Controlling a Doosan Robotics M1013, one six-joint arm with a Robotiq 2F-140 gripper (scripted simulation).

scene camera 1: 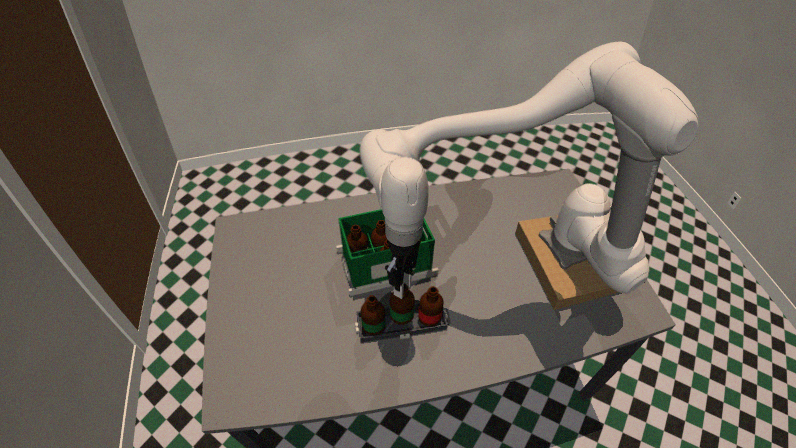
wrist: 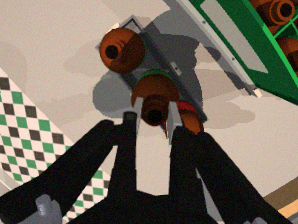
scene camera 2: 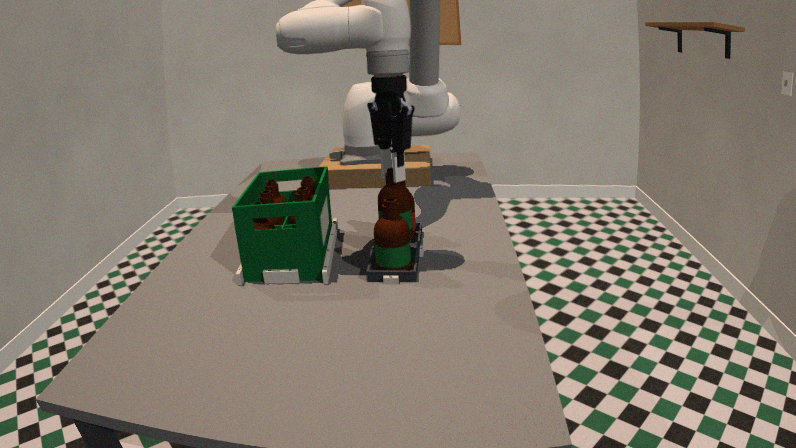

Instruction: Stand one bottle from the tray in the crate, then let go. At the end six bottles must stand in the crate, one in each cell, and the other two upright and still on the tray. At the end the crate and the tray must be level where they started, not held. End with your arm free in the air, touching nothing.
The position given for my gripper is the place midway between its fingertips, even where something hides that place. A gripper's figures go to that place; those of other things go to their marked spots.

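Labels:
A dark tray (scene camera 1: 392, 330) is what I see at 134 cm from the lens. A red-label bottle (scene camera 1: 431, 303) is 126 cm from the lens, and a brown bottle (scene camera 1: 401, 310) is 123 cm from the lens. As for my gripper (scene camera 1: 402, 291), it is 122 cm from the lens.

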